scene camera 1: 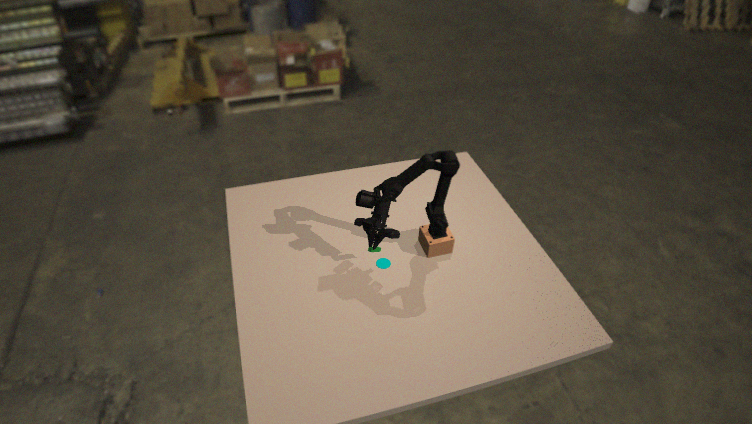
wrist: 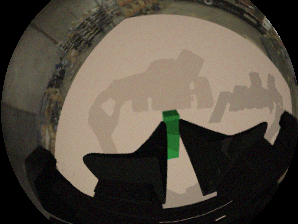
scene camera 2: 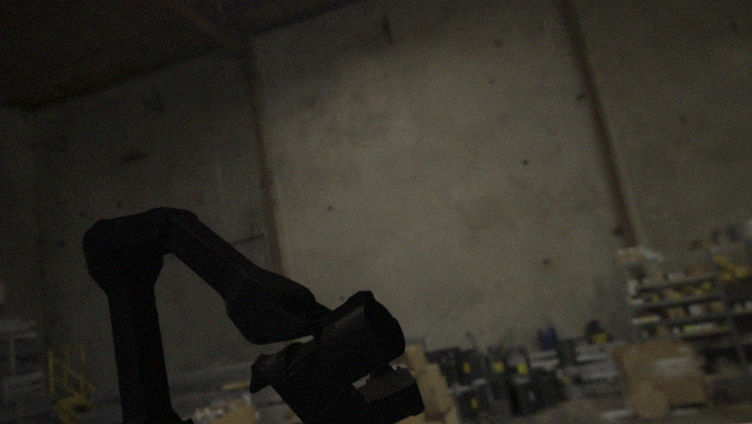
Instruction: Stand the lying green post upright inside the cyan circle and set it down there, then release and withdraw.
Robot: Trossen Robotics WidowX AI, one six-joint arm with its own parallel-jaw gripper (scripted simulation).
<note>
The gripper carries a green post.
The gripper is seen too in the wrist view.
</note>
